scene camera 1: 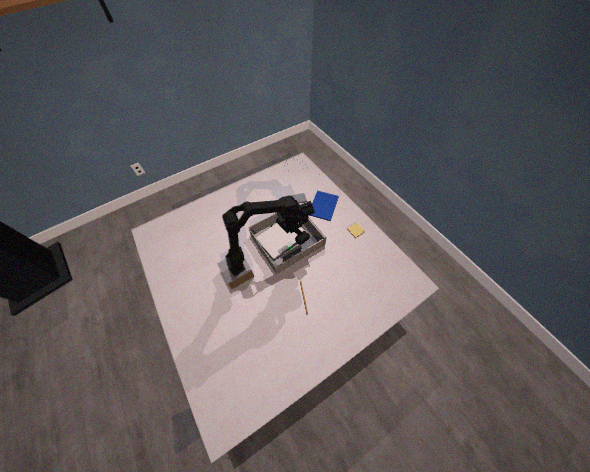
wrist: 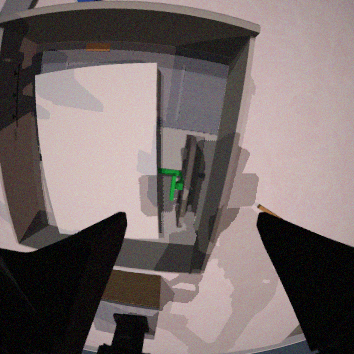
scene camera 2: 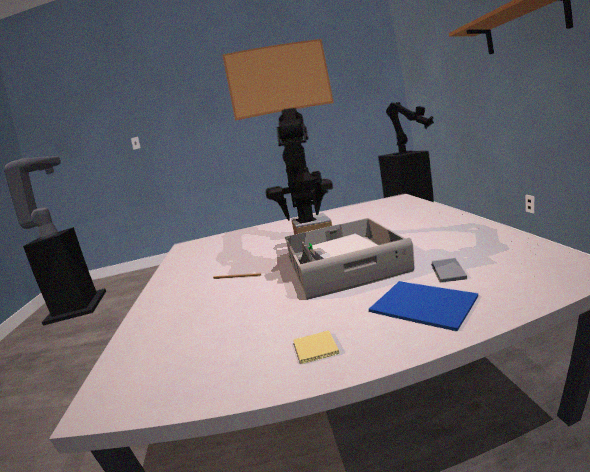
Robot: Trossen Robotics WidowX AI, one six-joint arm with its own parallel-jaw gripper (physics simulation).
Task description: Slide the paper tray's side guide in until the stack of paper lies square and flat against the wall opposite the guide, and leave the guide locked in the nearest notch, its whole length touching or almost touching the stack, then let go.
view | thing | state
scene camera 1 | white paper stack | -
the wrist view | my gripper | -
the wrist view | white paper stack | -
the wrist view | side guide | -
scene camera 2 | my gripper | -
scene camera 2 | white paper stack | -
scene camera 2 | blue book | on the table
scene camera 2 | yellow sticky pad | on the table
